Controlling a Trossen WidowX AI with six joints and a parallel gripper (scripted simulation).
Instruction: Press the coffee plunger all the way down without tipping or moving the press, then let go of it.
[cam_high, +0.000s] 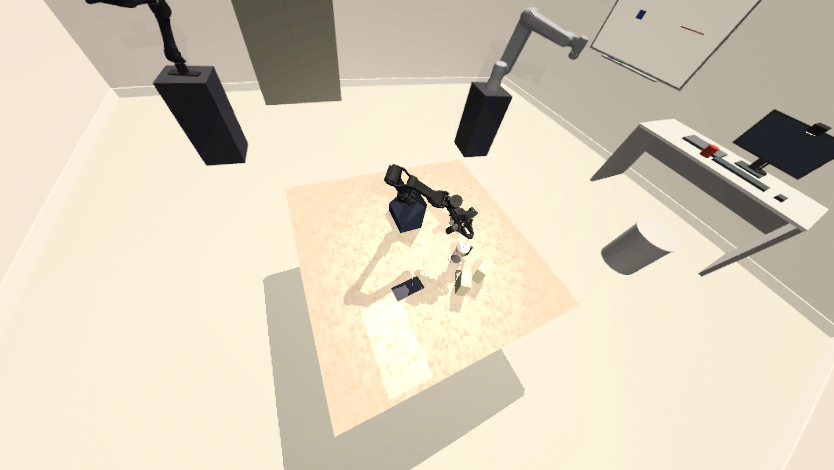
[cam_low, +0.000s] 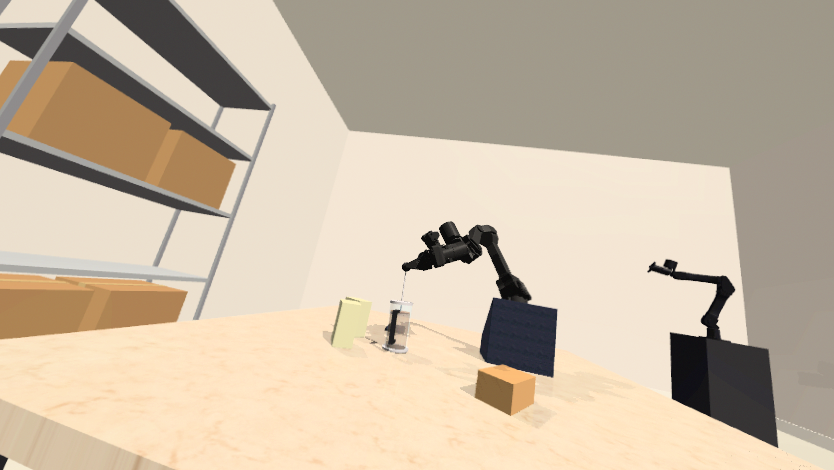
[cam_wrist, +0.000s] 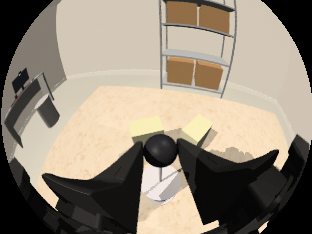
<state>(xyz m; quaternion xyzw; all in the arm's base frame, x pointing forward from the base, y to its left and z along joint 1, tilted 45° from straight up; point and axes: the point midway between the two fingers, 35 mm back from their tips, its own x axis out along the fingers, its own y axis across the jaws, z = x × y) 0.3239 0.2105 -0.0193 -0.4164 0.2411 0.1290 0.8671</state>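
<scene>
Now: gripper tip 10 mm past the glass coffee press, 10 mm to the right of it and 120 mm above it.
</scene>
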